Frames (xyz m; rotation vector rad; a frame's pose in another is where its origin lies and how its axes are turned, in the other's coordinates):
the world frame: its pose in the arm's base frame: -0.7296 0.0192 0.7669 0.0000 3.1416 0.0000
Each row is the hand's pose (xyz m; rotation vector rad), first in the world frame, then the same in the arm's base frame.
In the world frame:
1: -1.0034 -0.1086 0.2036 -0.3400 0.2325 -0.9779
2: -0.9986 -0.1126 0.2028 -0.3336 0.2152 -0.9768
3: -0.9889 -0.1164 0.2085 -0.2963 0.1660 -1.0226
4: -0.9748 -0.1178 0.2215 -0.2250 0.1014 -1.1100
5: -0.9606 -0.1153 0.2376 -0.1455 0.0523 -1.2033
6: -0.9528 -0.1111 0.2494 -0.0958 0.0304 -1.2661
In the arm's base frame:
1: 0.2738 -0.0894 0.5633 1.3698 -2.5337 -0.4763
2: 0.2690 -0.0934 0.5641 1.3756 -2.5507 -0.4698
3: 0.2593 -0.0972 0.5584 1.4572 -2.5688 -0.4222
4: 0.2452 -0.0986 0.5454 1.6025 -2.5694 -0.3248
5: 0.2310 -0.0961 0.5293 1.7491 -2.5415 -0.2115
6: 0.2232 -0.0919 0.5175 1.8412 -2.5065 -0.1393

